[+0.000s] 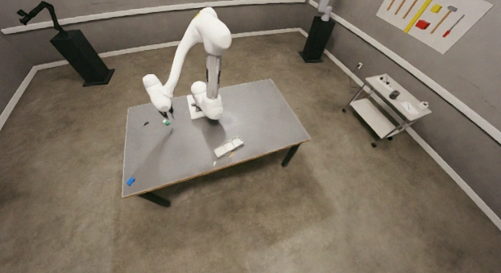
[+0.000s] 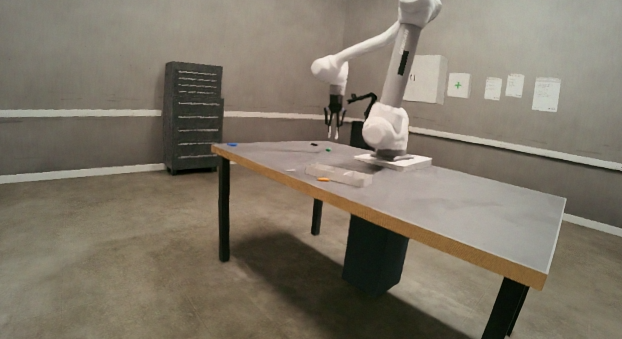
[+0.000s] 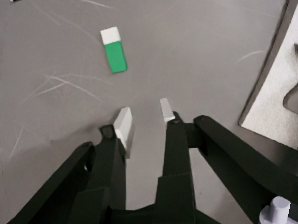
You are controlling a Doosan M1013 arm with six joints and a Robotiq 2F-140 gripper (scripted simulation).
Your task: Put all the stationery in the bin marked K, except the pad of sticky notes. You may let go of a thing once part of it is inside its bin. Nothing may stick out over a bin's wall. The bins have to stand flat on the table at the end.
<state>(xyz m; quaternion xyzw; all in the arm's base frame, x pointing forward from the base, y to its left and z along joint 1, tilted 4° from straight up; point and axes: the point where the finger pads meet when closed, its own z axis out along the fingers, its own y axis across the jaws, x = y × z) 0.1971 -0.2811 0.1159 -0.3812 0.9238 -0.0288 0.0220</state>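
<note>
My hand is 4 cm past the green block, 9 cm to the left of it and 12 cm above it. The rest, counted from my hand: white piece 44 cm ahead, 35 cm to the left, 12 cm below; then bin 31 cm ahead, 48 cm to the left, 11 cm below; then black item 5 cm behind, 27 cm to the right, 12 cm below.
</note>
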